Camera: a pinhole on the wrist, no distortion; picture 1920 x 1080 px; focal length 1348.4 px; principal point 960.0 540.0 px. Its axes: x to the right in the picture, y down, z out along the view. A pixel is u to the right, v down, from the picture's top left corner.
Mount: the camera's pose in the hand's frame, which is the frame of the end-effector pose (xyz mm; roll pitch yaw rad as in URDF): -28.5 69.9 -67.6 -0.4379 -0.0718 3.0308
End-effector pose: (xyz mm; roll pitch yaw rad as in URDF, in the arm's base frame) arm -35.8 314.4 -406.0 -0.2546 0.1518 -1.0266
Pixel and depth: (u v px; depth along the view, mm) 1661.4 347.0 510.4
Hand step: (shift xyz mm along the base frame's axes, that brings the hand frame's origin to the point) -54.4 204.4 478.9
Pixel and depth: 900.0 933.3 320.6
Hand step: -81.5 -63.0 214.8
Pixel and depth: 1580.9 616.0 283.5
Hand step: -65.3 104.6 219.1
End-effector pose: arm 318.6 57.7 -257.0 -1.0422 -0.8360 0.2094
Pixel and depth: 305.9 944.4 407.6
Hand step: -147.2 54.1 333.9
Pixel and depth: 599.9 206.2 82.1
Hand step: 17.2 41.7 -26.6
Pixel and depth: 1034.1 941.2 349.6
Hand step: -237.5 42.8 127.8
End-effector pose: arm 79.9 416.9 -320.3 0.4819 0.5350 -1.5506
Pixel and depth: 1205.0 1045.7 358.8
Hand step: -270.4 38.6 130.2
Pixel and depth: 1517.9 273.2 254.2
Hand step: -73.1 12.8 214.6
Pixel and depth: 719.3 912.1 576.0
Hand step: -465.4 -156.2 124.2
